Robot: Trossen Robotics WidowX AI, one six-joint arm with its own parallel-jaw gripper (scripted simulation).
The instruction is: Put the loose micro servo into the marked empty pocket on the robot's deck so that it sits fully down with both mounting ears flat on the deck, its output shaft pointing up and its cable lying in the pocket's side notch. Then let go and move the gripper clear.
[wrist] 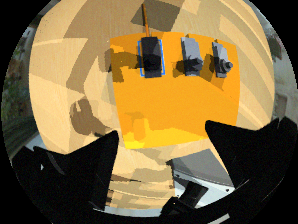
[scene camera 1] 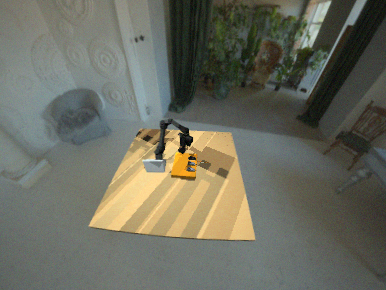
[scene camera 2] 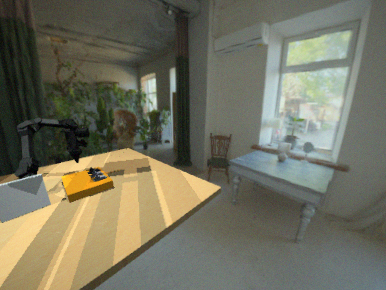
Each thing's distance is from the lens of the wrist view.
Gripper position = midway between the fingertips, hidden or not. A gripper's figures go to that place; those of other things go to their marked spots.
gripper (wrist: 163,130): 10 cm
dark micro servo (wrist: 151,50): 19 cm
orange robot deck (wrist: 172,109): 21 cm
